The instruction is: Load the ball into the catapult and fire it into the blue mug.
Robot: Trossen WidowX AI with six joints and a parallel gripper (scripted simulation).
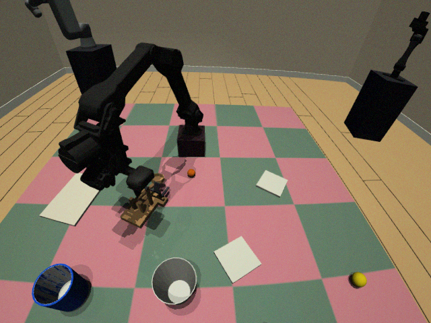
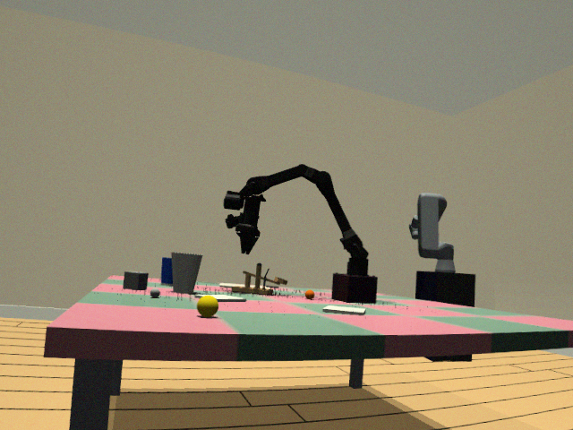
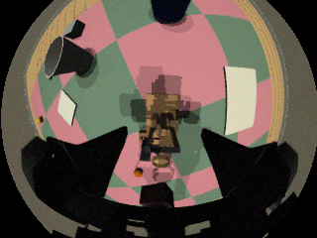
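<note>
Right now my gripper tip is 22 cm past the orange ball, 13 cm to the right of it and 12 cm above it. From my gripper tip the other things lie so: blue mug: 26 cm ahead, 11 cm below, 7 cm to the right; then grey cup: 20 cm to the left, 19 cm ahead, 11 cm below; then wooden catapult: 9 cm below, 7 cm behind, 4 cm to the left.
</note>
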